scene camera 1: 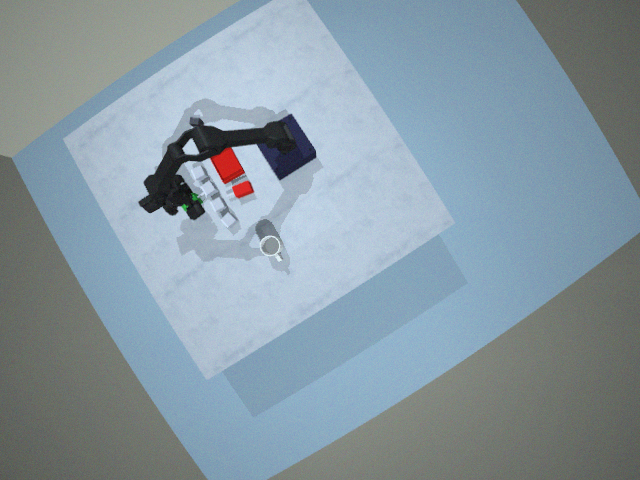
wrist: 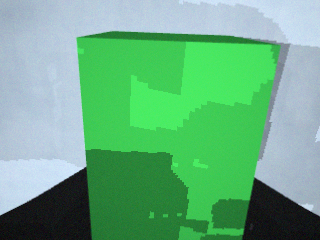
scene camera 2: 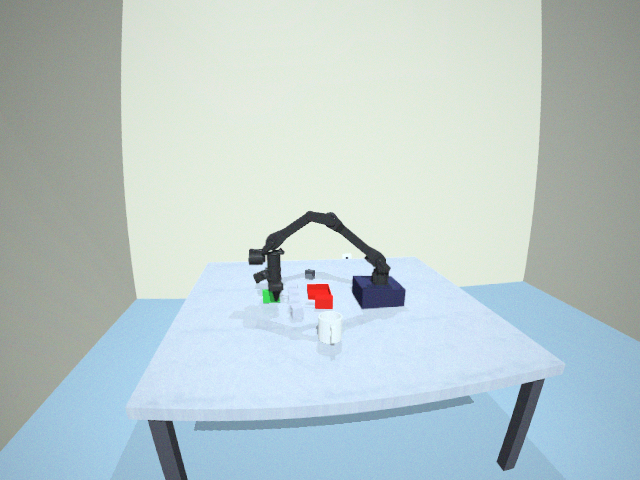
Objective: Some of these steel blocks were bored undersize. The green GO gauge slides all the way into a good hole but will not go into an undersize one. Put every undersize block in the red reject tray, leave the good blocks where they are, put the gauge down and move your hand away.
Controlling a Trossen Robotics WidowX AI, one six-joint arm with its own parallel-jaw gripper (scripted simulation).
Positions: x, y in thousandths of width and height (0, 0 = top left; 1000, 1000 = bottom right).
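My gripper (scene camera 1: 307, 418) is carrying a green GO gauge (wrist: 542, 515), and you'd also see the gripper in the wrist view (wrist: 517, 698). There's a red reject tray (scene camera 1: 355, 345) here too, though in the wrist view the tray is out of frame. And there's a white mug (scene camera 2: 516, 674) as well.
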